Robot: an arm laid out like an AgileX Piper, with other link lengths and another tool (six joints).
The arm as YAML. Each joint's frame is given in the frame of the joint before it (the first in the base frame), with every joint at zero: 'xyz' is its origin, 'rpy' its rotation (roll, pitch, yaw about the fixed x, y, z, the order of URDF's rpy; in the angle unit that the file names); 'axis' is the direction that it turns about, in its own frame. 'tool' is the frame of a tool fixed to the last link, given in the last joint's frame.
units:
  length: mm
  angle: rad
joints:
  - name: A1
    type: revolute
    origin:
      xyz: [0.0, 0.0, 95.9]
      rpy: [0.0, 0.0, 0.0]
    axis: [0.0, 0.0, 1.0]
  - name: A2
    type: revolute
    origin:
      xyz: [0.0, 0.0, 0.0]
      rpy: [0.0, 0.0, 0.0]
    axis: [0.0, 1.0, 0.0]
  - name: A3
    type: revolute
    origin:
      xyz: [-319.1, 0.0, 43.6]
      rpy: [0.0, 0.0, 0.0]
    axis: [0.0, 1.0, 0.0]
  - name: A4
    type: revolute
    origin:
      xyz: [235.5, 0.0, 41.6]
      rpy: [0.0, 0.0, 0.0]
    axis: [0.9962, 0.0, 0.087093]
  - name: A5
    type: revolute
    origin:
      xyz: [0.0, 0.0, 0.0]
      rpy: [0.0, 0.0, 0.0]
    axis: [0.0, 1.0, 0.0]
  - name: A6
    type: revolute
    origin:
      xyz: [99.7, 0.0, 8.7]
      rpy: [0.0, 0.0, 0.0]
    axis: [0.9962, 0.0, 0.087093]
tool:
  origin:
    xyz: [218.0, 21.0, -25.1]
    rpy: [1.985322, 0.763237, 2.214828]
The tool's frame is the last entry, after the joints.
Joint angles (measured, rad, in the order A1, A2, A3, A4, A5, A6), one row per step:
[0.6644, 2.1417, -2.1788, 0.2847, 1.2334, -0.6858]
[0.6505, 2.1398, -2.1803, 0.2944, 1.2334, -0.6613]
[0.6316, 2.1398, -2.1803, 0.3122, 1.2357, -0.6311]
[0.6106, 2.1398, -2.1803, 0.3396, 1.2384, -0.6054]
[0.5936, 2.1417, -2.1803, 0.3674, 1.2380, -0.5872]
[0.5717, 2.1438, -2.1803, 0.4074, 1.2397, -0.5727]
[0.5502, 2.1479, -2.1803, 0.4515, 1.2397, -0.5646]
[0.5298, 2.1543, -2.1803, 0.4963, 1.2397, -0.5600]
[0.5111, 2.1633, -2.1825, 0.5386, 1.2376, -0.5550]
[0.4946, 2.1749, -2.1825, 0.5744, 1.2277, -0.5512]
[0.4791, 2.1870, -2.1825, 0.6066, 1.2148, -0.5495]
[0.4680, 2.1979, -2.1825, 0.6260, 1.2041, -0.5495]
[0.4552, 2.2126, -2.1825, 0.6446, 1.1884, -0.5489]
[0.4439, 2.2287, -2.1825, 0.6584, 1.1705, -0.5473]
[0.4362, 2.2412, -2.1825, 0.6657, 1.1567, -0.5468]
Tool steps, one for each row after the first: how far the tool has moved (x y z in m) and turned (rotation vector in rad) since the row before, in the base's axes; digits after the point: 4 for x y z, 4 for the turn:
[0.0029, -0.0021, 0.0025, 0.0142, 0.0150, -0.0336]
[0.0023, -0.0025, 0.0016, 0.0184, 0.0271, -0.0417]
[0.0015, -0.0012, 0.0026, 0.0252, 0.0307, -0.0384]
[0.0011, 0.0007, 0.0021, 0.0250, 0.0263, -0.0289]
[0.0007, 0.0013, 0.0034, 0.0334, 0.0326, -0.0283]
[0.0009, 0.0024, 0.0034, 0.0361, 0.0313, -0.0227]
[0.0009, 0.0028, 0.0028, 0.0355, 0.0311, -0.0189]
[0.0020, 0.0033, 0.0025, 0.0347, 0.0283, -0.0190]
[0.0044, 0.0031, 0.0004, 0.0306, 0.0226, -0.0210]
[0.0058, 0.0027, 0.0000, 0.0285, 0.0176, -0.0211]
[0.0053, 0.0011, -0.0017, 0.0166, 0.0110, -0.0158]
[0.0077, 0.0006, -0.0035, 0.0163, 0.0108, -0.0213]
[0.0085, 0.0001, -0.0050, 0.0123, 0.0090, -0.0226]
[0.0065, -0.0004, -0.0046, 0.0062, 0.0050, -0.0163]

